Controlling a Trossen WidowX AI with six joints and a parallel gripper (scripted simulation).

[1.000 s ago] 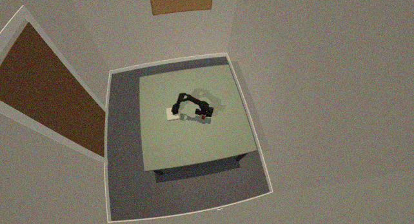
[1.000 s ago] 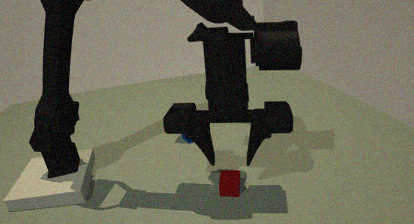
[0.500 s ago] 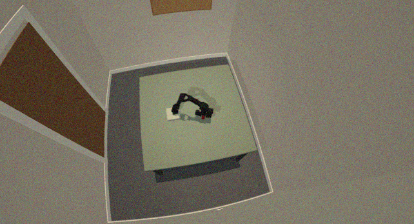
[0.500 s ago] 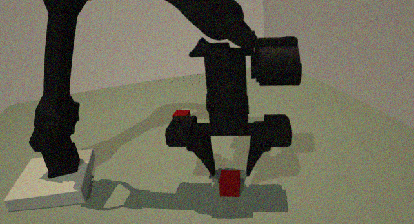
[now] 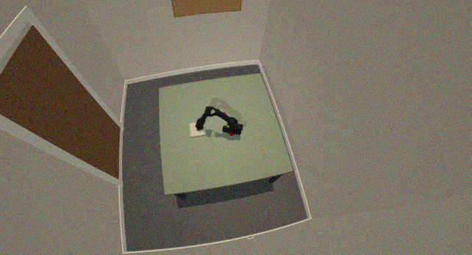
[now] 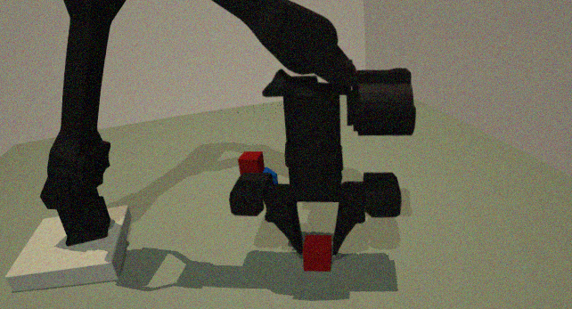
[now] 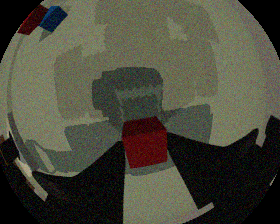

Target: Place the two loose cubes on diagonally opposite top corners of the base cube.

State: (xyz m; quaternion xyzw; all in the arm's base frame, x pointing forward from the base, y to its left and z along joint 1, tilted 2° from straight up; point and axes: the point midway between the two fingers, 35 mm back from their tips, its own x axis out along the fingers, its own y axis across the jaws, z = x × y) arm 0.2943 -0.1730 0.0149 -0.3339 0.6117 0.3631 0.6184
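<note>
Now: gripper tip 1 cm short of the blue base cube and 21 cm to the right of it.
</note>
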